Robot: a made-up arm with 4 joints. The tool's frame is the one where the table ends. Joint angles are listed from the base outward.
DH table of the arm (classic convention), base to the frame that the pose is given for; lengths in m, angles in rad. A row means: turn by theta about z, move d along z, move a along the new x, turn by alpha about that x. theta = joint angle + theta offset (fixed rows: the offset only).
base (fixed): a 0, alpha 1.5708, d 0.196, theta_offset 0
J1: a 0.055, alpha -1.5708, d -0.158, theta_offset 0
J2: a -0.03, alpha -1.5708, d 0.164, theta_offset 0
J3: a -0.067, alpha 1.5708, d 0.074, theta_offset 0
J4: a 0.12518, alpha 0, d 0, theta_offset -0.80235
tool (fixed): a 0, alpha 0, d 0.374, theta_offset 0.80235
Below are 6 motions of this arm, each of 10 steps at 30 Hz.
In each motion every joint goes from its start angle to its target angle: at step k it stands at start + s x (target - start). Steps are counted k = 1, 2, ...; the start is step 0. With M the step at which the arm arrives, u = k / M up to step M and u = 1 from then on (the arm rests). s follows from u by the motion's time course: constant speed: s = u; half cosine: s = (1 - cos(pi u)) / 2; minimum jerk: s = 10 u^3 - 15 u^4 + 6 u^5.
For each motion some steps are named. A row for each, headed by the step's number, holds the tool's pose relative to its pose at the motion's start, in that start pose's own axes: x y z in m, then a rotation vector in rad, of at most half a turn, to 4 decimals.
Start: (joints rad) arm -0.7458 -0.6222 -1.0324 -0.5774
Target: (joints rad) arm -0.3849 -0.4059 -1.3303 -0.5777
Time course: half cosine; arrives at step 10
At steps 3, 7, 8, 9, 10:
3: -0.0256 -0.0518 -0.0022 0.1168 -0.0705 -0.0151
7: -0.1042 -0.1854 -0.0481 0.4450 -0.2854 -0.0650
8: -0.1191 -0.2070 -0.0628 0.5060 -0.3279 -0.0753
9: -0.1285 -0.2202 -0.0732 0.5450 -0.3556 -0.0821
10: -0.1317 -0.2247 -0.0770 0.5584 -0.3651 -0.0845

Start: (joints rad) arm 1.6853 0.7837 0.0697 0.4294
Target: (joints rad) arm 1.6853 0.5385 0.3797 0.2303
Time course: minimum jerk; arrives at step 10
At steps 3, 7, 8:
3: 0.0140 -0.0133 -0.0028 0.0238 0.0448 -0.0723
7: 0.0582 -0.0764 -0.0229 0.1265 0.2303 -0.3674
8: 0.0630 -0.0870 -0.0272 0.1433 0.2595 -0.4126

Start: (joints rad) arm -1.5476 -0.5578 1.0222 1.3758
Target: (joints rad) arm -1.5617 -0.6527 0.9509 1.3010
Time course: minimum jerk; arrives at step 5
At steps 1, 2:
1: -0.0021 0.0001 0.0008 -0.0025 -0.0050 -0.0076
2: -0.0113 0.0005 0.0044 -0.0135 -0.0276 -0.0418

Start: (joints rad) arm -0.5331 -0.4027 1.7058 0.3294
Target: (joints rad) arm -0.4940 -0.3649 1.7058 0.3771
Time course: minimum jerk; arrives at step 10
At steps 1, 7, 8, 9, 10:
1: 0.0000 0.0002 0.0000 -0.0004 -0.0002 0.0005
7: -0.0044 0.0164 -0.0047 -0.0414 -0.0172 0.0479
8: -0.0050 0.0185 -0.0053 -0.0466 -0.0193 0.0538
9: -0.0053 0.0195 -0.0056 -0.0491 -0.0202 0.0566
10: -0.0053 0.0196 -0.0057 -0.0495 -0.0204 0.0571

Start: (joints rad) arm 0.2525 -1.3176 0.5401 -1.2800
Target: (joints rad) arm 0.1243 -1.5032 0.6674 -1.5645
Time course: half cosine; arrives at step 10
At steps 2, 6, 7, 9, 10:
2: -0.0062 0.0048 0.0017 -0.0148 0.0032 -0.0485
6: -0.0413 0.0359 0.0106 -0.0981 0.0175 -0.3328
7: -0.0497 0.0445 0.0124 -0.1180 0.0199 -0.4038
9: -0.0602 0.0563 0.0146 -0.1434 0.0226 -0.4963
10: -0.0616 0.0579 0.0149 -0.1468 0.0229 -0.5087

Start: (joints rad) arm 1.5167 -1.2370 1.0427 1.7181
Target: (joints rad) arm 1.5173 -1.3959 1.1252 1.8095
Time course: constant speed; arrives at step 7
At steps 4, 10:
4: -0.0271 -0.0159 0.0122 0.0326 -0.0866 0.0086
10: -0.0490 -0.0267 0.0200 0.0536 -0.1539 0.0174

